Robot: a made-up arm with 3 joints.
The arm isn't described. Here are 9 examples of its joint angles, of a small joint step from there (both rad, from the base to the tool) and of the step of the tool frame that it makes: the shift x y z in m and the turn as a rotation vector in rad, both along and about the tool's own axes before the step.
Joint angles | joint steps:
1: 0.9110 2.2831 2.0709 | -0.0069 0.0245 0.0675
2: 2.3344 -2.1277 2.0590 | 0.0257 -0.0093 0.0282
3: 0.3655 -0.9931 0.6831 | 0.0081 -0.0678 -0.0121
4: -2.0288 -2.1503 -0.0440 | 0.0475 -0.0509 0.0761
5: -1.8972 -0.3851 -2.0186 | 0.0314 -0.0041 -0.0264
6: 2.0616 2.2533 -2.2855 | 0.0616 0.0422 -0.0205
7: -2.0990 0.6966 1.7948 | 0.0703 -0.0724 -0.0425
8: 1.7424 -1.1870 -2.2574 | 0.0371 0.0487 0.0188
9: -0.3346 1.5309 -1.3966 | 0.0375 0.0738 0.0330
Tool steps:
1: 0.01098 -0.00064 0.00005 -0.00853 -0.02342 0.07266
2: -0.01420 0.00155 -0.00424 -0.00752 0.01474 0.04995
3: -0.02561 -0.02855 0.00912 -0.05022 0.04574 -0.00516
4: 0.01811 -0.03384 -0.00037 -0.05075 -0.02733 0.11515
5: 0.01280 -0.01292 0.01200 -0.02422 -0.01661 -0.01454
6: -0.03763 -0.02038 -0.02087 0.00186 0.05801 -0.06747
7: -0.01291 0.04021 0.02626 0.06898 0.05972 -0.08560
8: -0.00559 -0.01174 -0.00138 -0.04199 0.02872 0.05285
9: -0.05324 0.00208 -0.01064 0.01388 0.07247 -0.00452
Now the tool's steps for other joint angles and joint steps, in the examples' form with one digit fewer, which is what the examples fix.
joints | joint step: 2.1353 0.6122 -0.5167 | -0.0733 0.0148 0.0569
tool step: 0.0420 0.0216 -0.0194 0.0411 -0.0458 0.0994
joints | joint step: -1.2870 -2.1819 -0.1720 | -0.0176 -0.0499 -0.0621
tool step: -0.0029 -0.0256 0.0108 -0.0510 0.0002 -0.0762
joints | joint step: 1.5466 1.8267 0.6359 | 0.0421 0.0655 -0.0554
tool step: 0.0270 0.0356 -0.0087 0.0469 -0.0473 -0.0957
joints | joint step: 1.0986 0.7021 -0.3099 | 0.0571 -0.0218 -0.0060
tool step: -0.0319 -0.0101 0.0173 -0.0343 0.0352 -0.0424
